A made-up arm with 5 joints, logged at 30 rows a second.
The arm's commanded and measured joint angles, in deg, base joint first. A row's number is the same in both.
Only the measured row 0 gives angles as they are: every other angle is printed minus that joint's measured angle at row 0.
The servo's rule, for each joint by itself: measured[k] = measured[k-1] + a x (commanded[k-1-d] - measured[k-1]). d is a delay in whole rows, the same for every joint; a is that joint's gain. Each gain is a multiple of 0.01, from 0.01 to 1. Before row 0 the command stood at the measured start. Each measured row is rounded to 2 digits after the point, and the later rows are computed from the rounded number. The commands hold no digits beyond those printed.
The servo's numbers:
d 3
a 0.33 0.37 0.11 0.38 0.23
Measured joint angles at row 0:
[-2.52 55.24 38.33 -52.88 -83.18]
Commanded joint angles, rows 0 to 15:
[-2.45 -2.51 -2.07 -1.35 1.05]
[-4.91 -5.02 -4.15 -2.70 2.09]
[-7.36 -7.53 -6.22 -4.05 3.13]
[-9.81 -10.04 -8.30 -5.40 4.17]
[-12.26 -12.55 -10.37 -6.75 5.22]
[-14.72 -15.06 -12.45 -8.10 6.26]
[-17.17 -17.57 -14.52 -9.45 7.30]
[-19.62 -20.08 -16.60 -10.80 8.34]
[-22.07 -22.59 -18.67 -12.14 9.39]
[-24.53 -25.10 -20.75 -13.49 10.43]
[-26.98 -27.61 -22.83 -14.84 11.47]
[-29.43 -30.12 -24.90 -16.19 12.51]
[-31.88 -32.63 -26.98 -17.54 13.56]
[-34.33 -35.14 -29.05 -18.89 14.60]
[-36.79 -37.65 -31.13 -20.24 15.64]
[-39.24 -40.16 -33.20 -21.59 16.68]
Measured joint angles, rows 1 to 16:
[0.00 0.00 0.00 0.00 0.00]
[0.00 0.00 0.00 0.00 0.00]
[0.00 0.00 0.00 0.00 0.00]
[-0.81 -0.93 -0.23 -0.51 0.24]
[-2.16 -2.44 -0.66 -1.34 0.67]
[-3.88 -4.32 -1.27 -2.37 1.24]
[-5.84 -6.44 -2.04 -3.52 1.91]
[-7.96 -8.70 -2.96 -4.75 2.67]
[-10.19 -11.05 -4.00 -6.02 3.50]
[-12.49 -13.46 -5.16 -7.32 4.37]
[-14.84 -15.91 -6.42 -8.64 5.28]
[-17.23 -18.38 -7.77 -9.97 6.23]
[-19.64 -20.87 -9.20 -11.31 7.20]
[-22.06 -23.36 -10.70 -12.65 8.18]
[-24.49 -25.86 -12.26 -14.00 9.18]
[-26.93 -28.36 -13.88 -15.35 10.19]

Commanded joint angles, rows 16 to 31:
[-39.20 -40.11 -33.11 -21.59 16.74]
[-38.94 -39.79 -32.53 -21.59 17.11]
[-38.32 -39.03 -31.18 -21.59 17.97]
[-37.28 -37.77 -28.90 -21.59 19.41]
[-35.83 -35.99 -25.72 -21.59 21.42]
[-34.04 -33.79 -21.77 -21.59 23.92]
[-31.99 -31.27 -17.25 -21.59 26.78]
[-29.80 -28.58 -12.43 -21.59 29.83]
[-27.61 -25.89 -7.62 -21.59 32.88]
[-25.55 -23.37 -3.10 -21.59 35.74]
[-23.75 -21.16 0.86 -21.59 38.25]
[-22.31 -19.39 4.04 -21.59 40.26]
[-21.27 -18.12 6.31 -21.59 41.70]
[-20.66 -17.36 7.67 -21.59 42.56]
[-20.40 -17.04 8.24 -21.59 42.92]
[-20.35 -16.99 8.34 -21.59 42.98]
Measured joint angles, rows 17 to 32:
[-29.37 -30.87 -15.55 -16.70 11.20]
[-31.82 -33.38 -17.26 -18.05 12.22]
[-34.27 -35.89 -19.01 -19.40 13.25]
[-35.90 -37.45 -20.56 -20.23 14.05]
[-36.90 -38.32 -21.88 -20.75 14.75]
[-37.37 -38.58 -22.90 -21.07 15.49]
[-37.34 -38.28 -23.56 -21.27 16.39]
[-36.84 -37.43 -23.80 -21.39 17.55]
[-35.92 -36.08 -23.58 -21.47 19.02]
[-34.62 -34.30 -22.88 -21.52 20.80]
[-33.03 -32.18 -21.73 -21.55 22.88]
[-31.24 -29.85 -20.18 -21.57 25.18]
[-29.36 -27.45 -18.30 -21.58 27.61]
[-27.51 -25.12 -16.19 -21.58 30.06]
[-25.79 -23.00 -13.96 -21.58 32.41]
[-24.30 -21.19 -11.73 -21.58 34.55]

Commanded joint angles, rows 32 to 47:
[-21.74 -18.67 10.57 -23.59 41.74]
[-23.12 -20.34 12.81 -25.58 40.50]
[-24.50 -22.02 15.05 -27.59 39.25]
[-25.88 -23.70 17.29 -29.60 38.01]
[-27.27 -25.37 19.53 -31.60 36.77]
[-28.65 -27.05 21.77 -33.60 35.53]
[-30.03 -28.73 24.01 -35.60 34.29]
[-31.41 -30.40 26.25 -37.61 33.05]
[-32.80 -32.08 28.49 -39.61 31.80]
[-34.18 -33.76 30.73 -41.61 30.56]
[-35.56 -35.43 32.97 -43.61 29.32]
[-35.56 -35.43 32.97 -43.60 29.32]
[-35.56 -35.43 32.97 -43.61 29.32]
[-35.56 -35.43 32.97 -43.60 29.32]
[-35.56 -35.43 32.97 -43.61 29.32]
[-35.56 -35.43 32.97 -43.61 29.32]
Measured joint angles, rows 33 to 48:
[-23.10 -19.77 -9.60 -21.58 36.39]
[-22.21 -18.76 -7.64 -21.58 37.89]
[-21.60 -18.11 -5.88 -21.58 39.06]
[-21.65 -18.32 -4.07 -22.34 39.68]
[-22.14 -19.07 -2.21 -23.57 39.87]
[-22.92 -20.16 -0.31 -25.10 39.73]
[-23.90 -21.47 1.63 -26.81 39.33]
[-25.01 -22.91 3.60 -28.63 38.74]
[-26.21 -24.44 5.60 -30.52 38.00]
[-27.47 -26.03 7.63 -32.45 37.15]
[-28.77 -27.65 9.68 -34.41 36.21]
[-30.10 -29.29 11.75 -36.39 35.20]
[-31.45 -30.94 13.84 -38.37 34.13]
[-32.81 -32.60 15.94 -40.36 33.02]
[-33.72 -33.65 17.81 -41.59 32.17]
[-34.33 -34.31 19.48 -42.36 31.51]

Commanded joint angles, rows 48 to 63:
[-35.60 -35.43 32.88 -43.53 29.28]
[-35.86 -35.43 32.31 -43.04 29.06]
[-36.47 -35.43 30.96 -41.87 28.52]
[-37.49 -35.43 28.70 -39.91 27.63]
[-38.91 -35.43 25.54 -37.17 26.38]
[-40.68 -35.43 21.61 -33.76 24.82]
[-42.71 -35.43 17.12 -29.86 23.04]
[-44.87 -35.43 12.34 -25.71 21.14]
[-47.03 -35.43 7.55 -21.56 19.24]
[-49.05 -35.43 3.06 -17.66 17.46]
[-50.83 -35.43 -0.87 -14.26 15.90]
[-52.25 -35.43 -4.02 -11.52 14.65]
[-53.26 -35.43 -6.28 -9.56 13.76]
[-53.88 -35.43 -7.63 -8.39 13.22]
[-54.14 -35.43 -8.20 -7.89 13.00]
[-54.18 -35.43 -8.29 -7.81 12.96]
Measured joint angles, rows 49 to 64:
[-34.74 -34.72 20.96 -42.83 31.01]
[-35.01 -34.98 22.28 -43.13 30.62]
[-35.19 -35.15 23.46 -43.31 30.32]
[-35.33 -35.25 24.50 -43.39 30.08]
[-35.50 -35.32 25.36 -43.26 29.85]
[-35.82 -35.36 25.98 -42.73 29.54]
[-36.37 -35.39 26.28 -41.66 29.10]
[-37.21 -35.40 26.20 -39.95 28.47]
[-38.36 -35.41 25.70 -37.60 27.63]
[-39.80 -35.42 24.76 -34.66 26.57]
[-41.47 -35.42 23.39 -31.26 25.32]
[-43.30 -35.42 21.65 -27.57 23.92]
[-45.20 -35.42 19.61 -23.80 22.43]
[-47.06 -35.42 17.36 -20.17 20.93]
[-48.77 -35.42 15.01 -16.88 19.49]
[-50.25 -35.42 12.67 -14.10 18.17]

